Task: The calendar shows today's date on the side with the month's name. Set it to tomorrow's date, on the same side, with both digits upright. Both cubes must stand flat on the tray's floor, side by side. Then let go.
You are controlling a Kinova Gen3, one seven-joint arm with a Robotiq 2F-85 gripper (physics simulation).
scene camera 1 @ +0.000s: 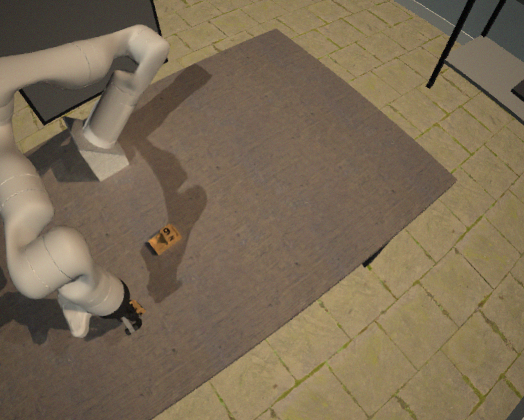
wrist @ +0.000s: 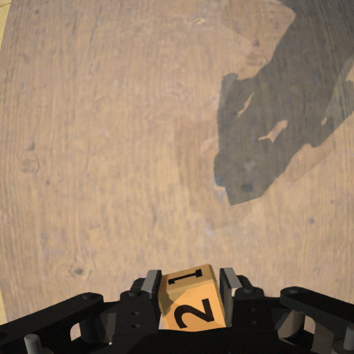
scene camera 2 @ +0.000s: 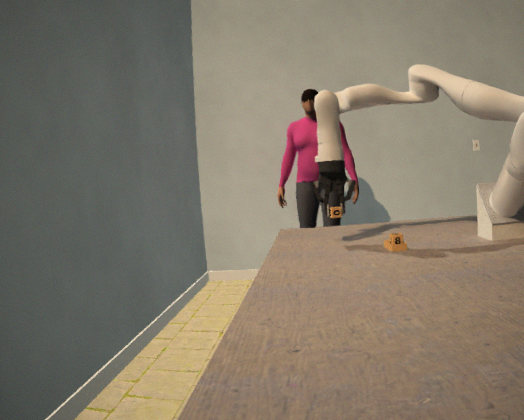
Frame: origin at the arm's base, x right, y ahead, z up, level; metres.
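Where they show: gripper, fingertip midpoint: (scene camera 1: pixel 134 312) (scene camera 2: pixel 335 216); arm's base at its link origin: (scene camera 1: pixel 99 138) (scene camera 2: pixel 503 204).
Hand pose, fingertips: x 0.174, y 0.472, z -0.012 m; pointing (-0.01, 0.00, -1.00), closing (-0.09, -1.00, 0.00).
Each offset is from my fingertips to the top centre of the thing. Level surfaces: height alone.
My gripper (scene camera 1: pixel 135 313) (scene camera 2: pixel 335 204) (wrist: pixel 190 285) is shut on an orange cube {dx -0.006, dy +0.000, dz +0.027 m} (scene camera 1: pixel 138 306) (scene camera 2: pixel 336 213) (wrist: pixel 194 310) and holds it above the table. In the wrist view, the cube shows a 2 on its large face and a 1 on the narrower face beyond; it sits slightly turned between the fingers. In scene camera 2 it shows a 0. The orange calendar tray (scene camera 1: pixel 158 247) (scene camera 2: pixel 388 246) stands on the table, apart from the gripper. Another cube {dx -0.169, dy -0.132, dz -0.041 m} (scene camera 1: pixel 168 231) (scene camera 2: pixel 397 240) is in it, with an 8 facing scene camera 2 and a 6 or 9 on top in scene camera 1. The month's name cannot be read.
The brown table {dz -0.081 m} (scene camera 1: pixel 300 175) (scene camera 2: pixel 350 325) carries the tray and the arm's pale base block (scene camera 1: pixel 107 165) (scene camera 2: pixel 485 215). The arm's shadow falls across the tray area. The table's edge runs beyond the gripper in scene camera 1. A person in pink (scene camera 2: pixel 304 150) stands behind the table.
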